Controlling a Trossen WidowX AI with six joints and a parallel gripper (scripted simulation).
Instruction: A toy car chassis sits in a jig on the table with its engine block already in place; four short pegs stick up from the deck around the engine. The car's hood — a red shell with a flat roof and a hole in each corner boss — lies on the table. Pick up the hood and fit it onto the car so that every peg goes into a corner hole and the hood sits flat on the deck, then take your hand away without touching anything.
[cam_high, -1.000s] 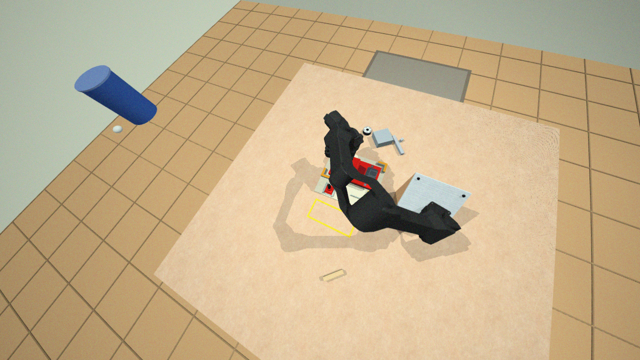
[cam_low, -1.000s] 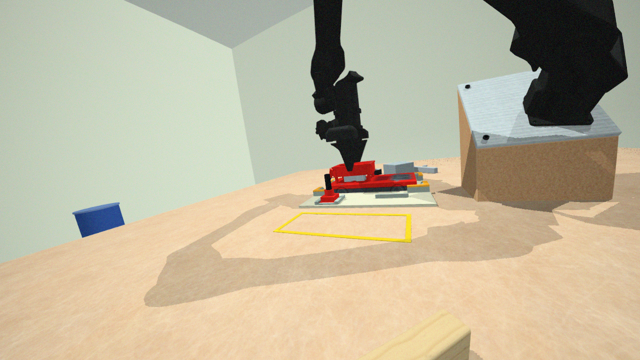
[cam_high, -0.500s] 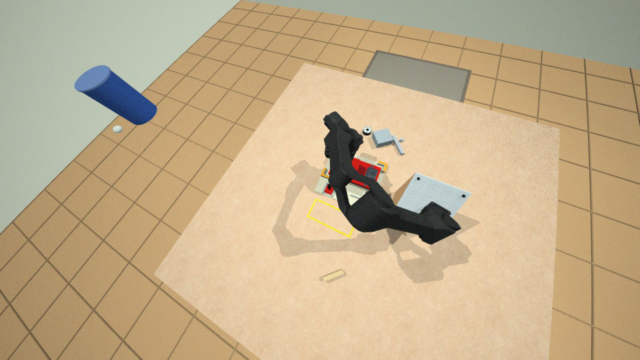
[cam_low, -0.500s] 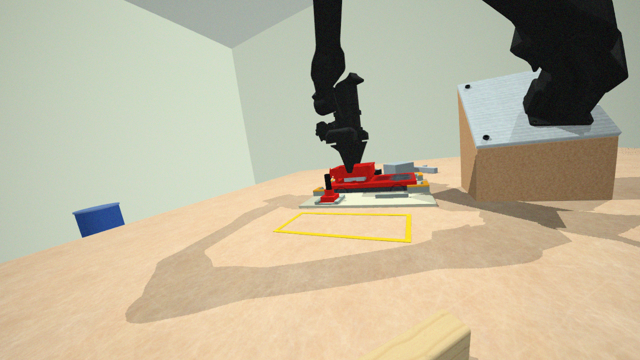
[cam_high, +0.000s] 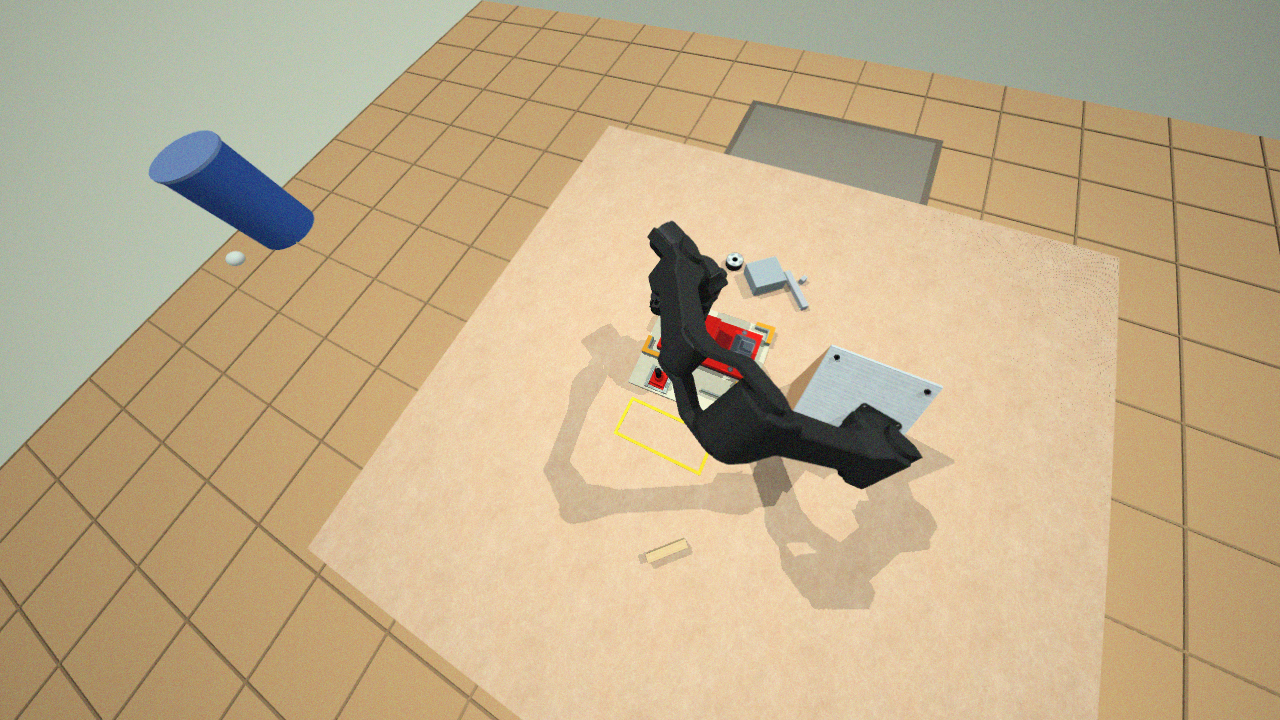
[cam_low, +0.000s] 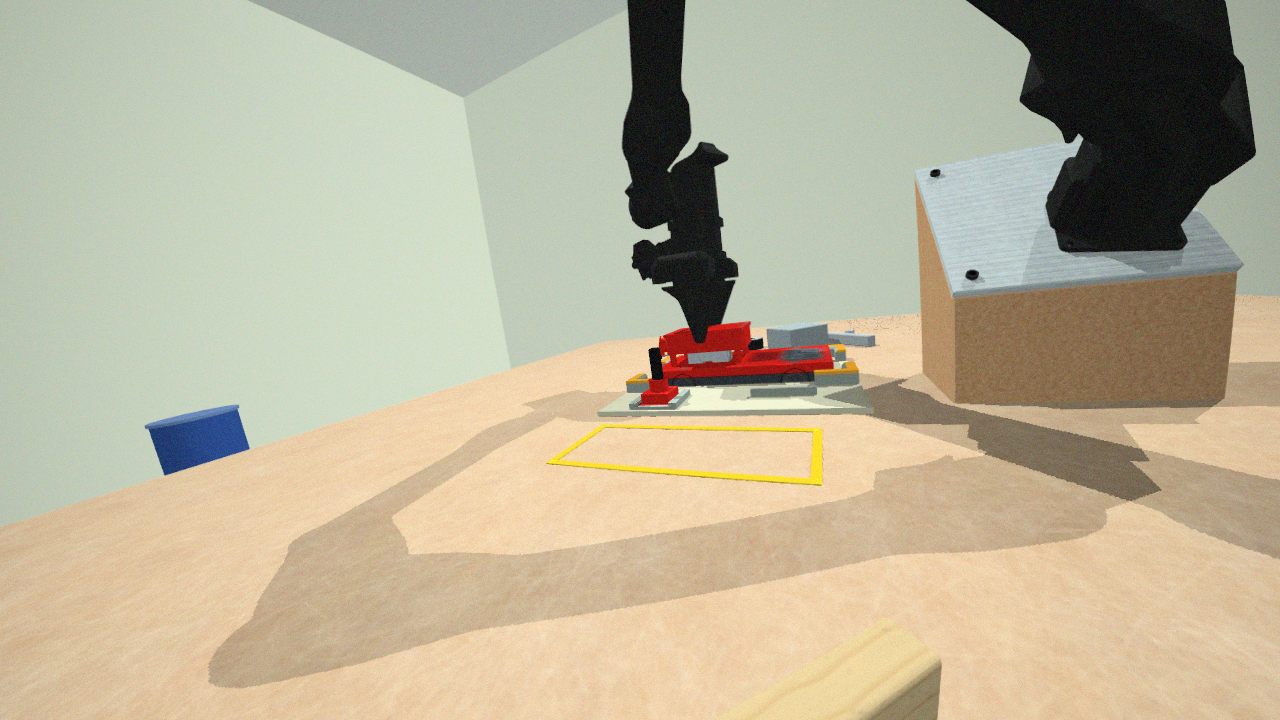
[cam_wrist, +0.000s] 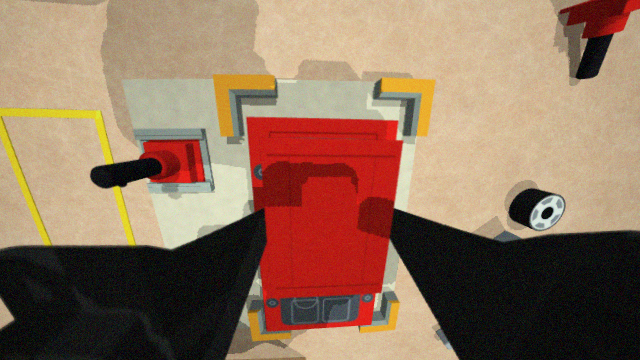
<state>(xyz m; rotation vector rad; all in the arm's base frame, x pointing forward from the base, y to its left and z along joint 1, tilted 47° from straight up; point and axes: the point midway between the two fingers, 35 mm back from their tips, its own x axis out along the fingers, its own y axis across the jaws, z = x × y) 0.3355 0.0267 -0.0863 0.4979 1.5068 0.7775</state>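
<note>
The red hood lies right at my gripper tip. Also, from my gripper tip: grey engine block: 3 cm below; wheel: 1 cm ahead, 22 cm to the right, 4 cm below; jig plate: 3 cm behind, 1 cm to the left, 4 cm below.
</note>
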